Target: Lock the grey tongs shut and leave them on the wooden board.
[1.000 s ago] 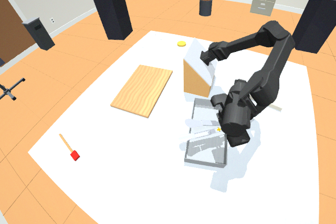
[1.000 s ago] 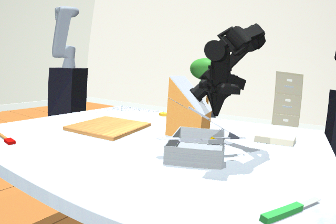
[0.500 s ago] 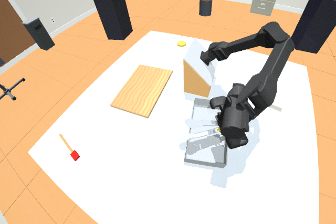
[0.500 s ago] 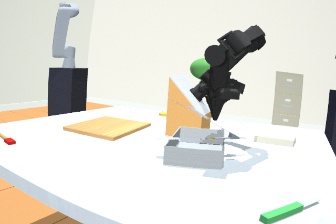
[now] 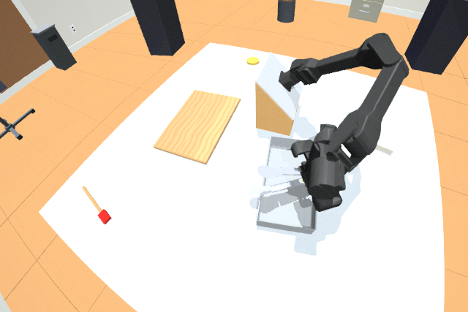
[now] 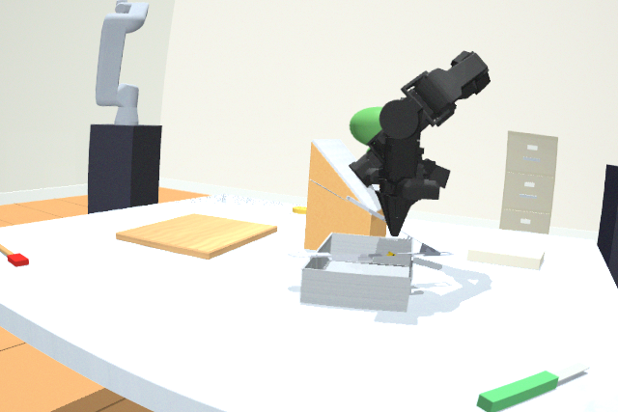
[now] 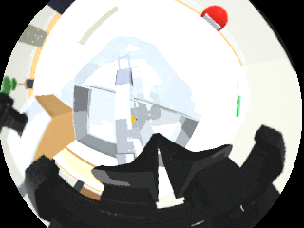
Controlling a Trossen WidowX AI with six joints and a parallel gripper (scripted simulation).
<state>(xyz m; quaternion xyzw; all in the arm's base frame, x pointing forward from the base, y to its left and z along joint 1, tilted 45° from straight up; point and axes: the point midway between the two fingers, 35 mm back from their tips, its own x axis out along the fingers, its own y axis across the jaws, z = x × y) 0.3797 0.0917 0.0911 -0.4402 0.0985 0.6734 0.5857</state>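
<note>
My gripper tip is now 40 mm past the grey roasting tin, 50 mm to the left of it and 70 mm above it. From my gripper tip the other things lie so: cream block 330 mm behind, 240 mm to the left, 80 mm below; then wooden board 240 mm behind, 450 mm to the right, 90 mm below.
</note>
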